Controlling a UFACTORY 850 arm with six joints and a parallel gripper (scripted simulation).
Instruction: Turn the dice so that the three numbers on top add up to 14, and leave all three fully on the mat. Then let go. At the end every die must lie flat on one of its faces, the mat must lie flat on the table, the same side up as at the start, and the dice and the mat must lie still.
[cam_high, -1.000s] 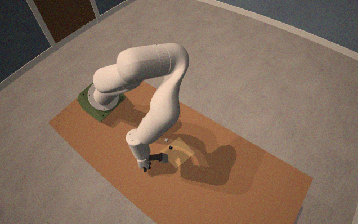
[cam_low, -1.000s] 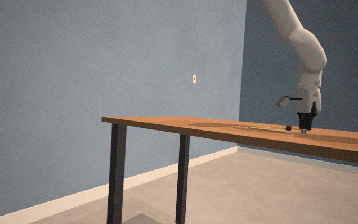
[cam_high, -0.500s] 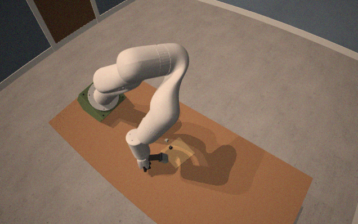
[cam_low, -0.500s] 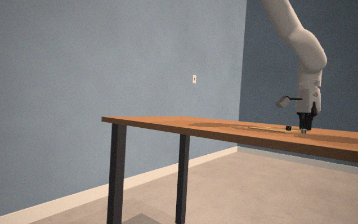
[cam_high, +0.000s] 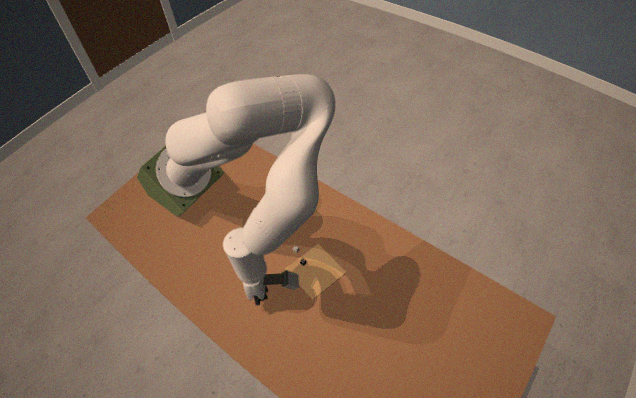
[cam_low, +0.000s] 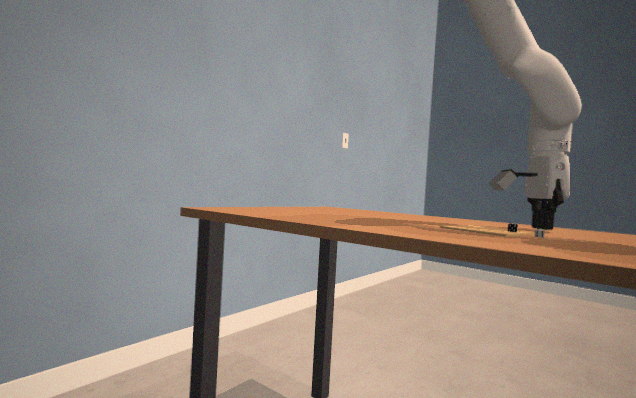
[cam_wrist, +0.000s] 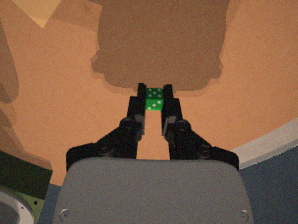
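My gripper is now 90 mm short of the mat, 160 mm to the right of it and 20 mm above it. Round my hand: white die (190 mm to the left, 20 mm below); black die (50 mm ahead, 160 mm to the left, 10 mm below); green die (10 mm below).
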